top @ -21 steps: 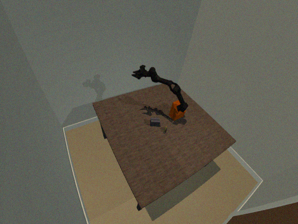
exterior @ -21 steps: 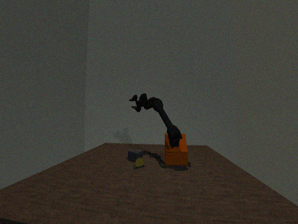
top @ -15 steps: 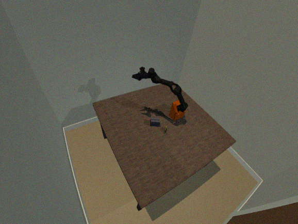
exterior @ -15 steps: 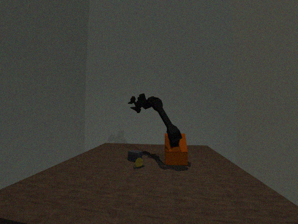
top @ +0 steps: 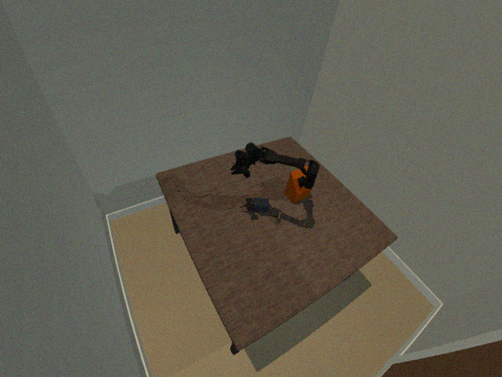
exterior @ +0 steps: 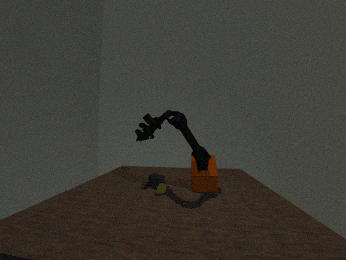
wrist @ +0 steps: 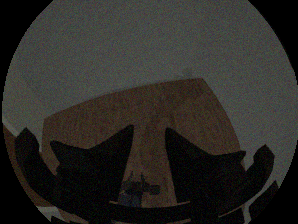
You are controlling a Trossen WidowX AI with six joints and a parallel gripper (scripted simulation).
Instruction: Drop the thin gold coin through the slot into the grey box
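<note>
Now: the gold coin 280 mm below my gripper tip, 270 mm to the left of it and 210 mm behind it.
</note>
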